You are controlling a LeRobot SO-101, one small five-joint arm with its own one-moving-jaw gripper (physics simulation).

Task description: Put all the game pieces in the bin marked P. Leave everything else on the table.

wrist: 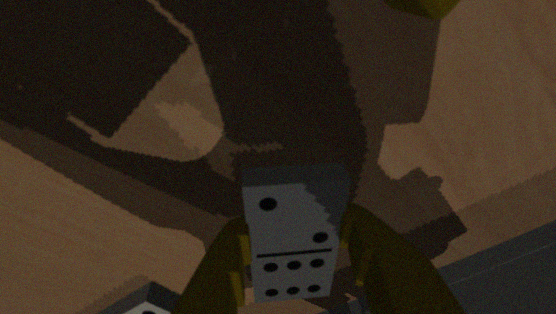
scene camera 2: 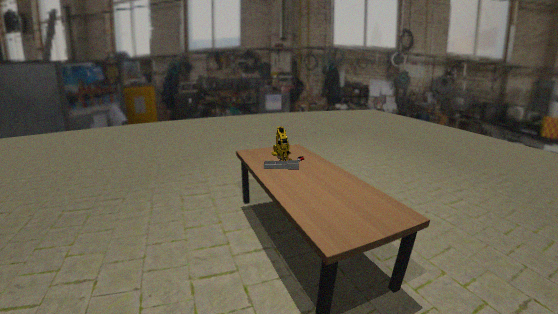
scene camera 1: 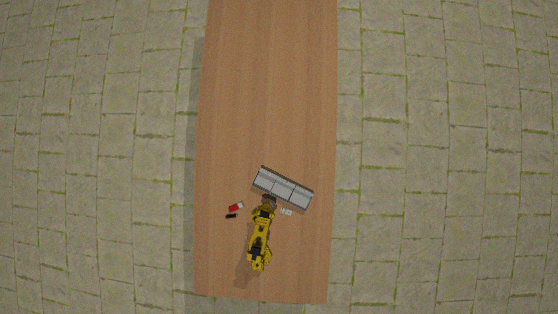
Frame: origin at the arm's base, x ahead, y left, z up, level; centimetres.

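Seen in the pictures: hand at its tool point: (wrist: 249, 234); arm's base at its link origin: (scene camera 2: 279, 154).
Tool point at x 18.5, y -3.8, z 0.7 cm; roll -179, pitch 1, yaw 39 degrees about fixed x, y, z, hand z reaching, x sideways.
Pixels of each thing's top centre, then the offset from my tool point to it. "pt": a spot on its surface instead. Level surfaces: height alone.
- pale domino with black pips, top centre: (wrist: 294, 253) dz +0.1, dx +1.5, dy +0.0 cm
- second domino at its top centre: (scene camera 1: 286, 211) dz +0.0, dx -0.4, dy -7.1 cm
- yellow die at a spot on its surface: (wrist: 425, 6) pt dz +0.8, dx -1.1, dy +5.8 cm
- grey three-compartment bin at its top centre: (scene camera 1: 282, 189) (scene camera 2: 281, 161) dz +3.3, dx +9.3, dy -5.5 cm
- white block at its top centre: (scene camera 1: 235, 207) (scene camera 2: 300, 158) dz +0.6, dx +0.3, dy +14.7 cm
- small black item at its top centre: (scene camera 1: 231, 216) dz +0.7, dx -3.9, dy +16.5 cm
- wooden table at its surface level: dz -0.7 cm
A pale domino with black pips (wrist: 285, 220) stands between the jaws in the wrist view. My gripper (wrist: 296, 215) (scene camera 1: 270, 200) is shut on it, with a jaw pressing on each long side. A second domino (wrist: 147, 306) (scene camera 1: 286, 211) lies on the table, cut off at the bottom left of the wrist view. The corner of a yellow die (wrist: 425, 6) shows at the top of the wrist view. The grey three-compartment bin (scene camera 1: 283, 190) (scene camera 2: 281, 165) (wrist: 520, 265) lies just beyond the gripper. Its letters are too small to read, so I cannot tell which compartment is P.
A red and white block (scene camera 1: 235, 206) (scene camera 2: 301, 158) and a small black item (scene camera 1: 231, 216) lie left of the arm in scene camera 1. The wooden table (scene camera 1: 270, 100) (scene camera 2: 335, 195) extends far past the bin. The arm's dark shadow covers much of the wrist view.
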